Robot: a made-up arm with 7 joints.
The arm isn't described. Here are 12 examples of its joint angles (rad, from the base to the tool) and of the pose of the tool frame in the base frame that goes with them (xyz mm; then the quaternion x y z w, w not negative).
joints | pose
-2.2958 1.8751 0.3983 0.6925 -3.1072 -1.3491 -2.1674 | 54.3 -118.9 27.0 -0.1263 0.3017 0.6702 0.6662
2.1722 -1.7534 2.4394 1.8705 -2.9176 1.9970 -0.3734 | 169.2 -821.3 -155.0 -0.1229 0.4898 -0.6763 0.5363
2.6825 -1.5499 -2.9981 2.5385 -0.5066 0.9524 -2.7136 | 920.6 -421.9 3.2 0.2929 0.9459 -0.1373 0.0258
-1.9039 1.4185 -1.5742 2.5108 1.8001 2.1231 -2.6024 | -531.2 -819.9 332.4 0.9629 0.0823 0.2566 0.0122
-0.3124 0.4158 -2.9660 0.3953 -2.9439 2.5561 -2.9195 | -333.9 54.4 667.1 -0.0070 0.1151 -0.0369 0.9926
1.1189 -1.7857 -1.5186 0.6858 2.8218 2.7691 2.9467 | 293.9 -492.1 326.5 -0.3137 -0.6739 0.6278 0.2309
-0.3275 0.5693 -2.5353 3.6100 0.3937 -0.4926 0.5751 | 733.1 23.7 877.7 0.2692 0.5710 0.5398 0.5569
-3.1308 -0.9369 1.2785 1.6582 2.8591 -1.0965 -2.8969 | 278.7 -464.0 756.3 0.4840 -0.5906 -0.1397 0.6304
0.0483 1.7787 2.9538 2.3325 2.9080 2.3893 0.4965 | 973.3 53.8 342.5 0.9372 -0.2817 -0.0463 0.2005
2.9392 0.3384 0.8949 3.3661 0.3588 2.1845 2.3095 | -263.9 32.1 1227.5 0.5592 0.6522 -0.4880 0.1542
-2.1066 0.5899 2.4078 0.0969 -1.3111 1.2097 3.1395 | 238.5 28.5 293.6 0.5812 -0.7271 0.3483 0.1104
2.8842 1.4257 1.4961 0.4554 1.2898 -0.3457 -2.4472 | -166.6 -385.0 186.5 0.7073 -0.4867 0.5002 0.1125
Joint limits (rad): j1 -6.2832..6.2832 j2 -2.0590..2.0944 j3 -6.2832..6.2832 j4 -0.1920..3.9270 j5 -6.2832..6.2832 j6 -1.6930..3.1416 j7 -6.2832..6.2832
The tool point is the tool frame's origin. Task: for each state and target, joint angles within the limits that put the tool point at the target. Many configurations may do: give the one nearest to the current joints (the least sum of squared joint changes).
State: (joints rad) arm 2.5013 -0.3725 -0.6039 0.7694 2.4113 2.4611 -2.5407
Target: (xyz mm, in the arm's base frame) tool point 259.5 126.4 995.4
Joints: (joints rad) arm 2.2830 -0.8782 -0.6980 1.1297 2.4843 2.5232 -2.5407
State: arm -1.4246 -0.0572 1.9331 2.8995 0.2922 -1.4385 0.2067
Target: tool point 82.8 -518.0 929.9
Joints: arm -1.0737 0.4904 2.1327 3.4107 0.3669 -1.6930 0.2067
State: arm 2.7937 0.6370 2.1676 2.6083 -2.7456 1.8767 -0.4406
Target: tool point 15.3 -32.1 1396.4
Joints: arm 2.8478 -0.0306 2.1703 2.8568 -2.9362 1.4988 -0.4406
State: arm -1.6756 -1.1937 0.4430 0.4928 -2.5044 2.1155 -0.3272
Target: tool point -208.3 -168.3 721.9
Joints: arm -1.8666 -0.8321 -0.1170 0.4209 -2.3862 2.0211 -0.3272
